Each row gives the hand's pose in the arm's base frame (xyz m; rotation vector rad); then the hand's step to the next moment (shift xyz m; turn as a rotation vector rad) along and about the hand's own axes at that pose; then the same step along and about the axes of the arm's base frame.
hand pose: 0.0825 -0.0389 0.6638 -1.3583 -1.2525 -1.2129
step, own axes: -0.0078 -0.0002 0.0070 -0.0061 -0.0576 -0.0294
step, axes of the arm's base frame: 0.0003 0.0060 -0.0086 -0.0599 -0.0250 -0.0028
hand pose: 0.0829 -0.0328 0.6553 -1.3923 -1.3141 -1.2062
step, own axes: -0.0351 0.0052 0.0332 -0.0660 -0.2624 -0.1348
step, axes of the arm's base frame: 0.0088 0.0260 -0.0401 -0.2723 -0.1213 -0.0504
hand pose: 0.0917 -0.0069 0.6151 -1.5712 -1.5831 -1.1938
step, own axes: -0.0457 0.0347 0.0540 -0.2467 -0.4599 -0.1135
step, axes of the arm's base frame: 0.0487 0.0247 -0.0569 -0.4405 -0.1600 -0.2561
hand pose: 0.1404 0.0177 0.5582 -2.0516 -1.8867 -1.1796
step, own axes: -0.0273 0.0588 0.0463 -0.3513 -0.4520 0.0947
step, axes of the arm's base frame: 0.0753 -0.0086 -0.0244 -0.3307 -0.1281 -0.4593
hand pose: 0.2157 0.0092 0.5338 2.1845 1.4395 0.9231
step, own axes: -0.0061 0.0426 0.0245 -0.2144 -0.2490 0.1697
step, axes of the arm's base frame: 0.0439 -0.0219 0.0067 -0.1063 -0.0836 -0.3442
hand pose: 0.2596 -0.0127 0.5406 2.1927 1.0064 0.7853
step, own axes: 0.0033 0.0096 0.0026 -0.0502 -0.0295 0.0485
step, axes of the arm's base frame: 0.0079 -0.0032 0.0060 -0.0057 -0.0373 -0.0657
